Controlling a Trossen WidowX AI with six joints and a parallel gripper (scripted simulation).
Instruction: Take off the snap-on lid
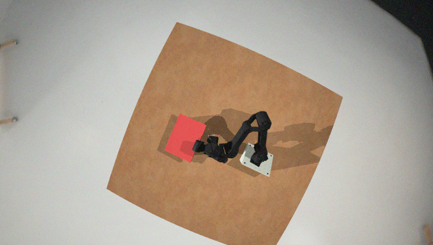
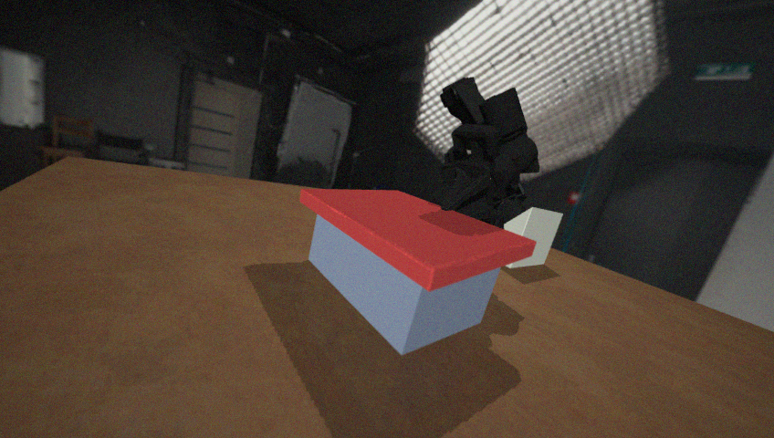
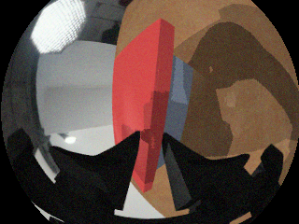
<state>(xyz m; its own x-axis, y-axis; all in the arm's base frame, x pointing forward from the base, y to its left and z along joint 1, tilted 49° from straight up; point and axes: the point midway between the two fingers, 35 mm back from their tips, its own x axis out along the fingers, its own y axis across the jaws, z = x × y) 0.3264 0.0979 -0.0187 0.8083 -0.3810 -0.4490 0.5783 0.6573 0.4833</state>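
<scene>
The red lid lies 80 mm ahead of my gripper tip and 10 mm to the left of it. Round my gripper tip: blue storage box (80 mm ahead, 60 mm below, 10 mm to the left).
</scene>
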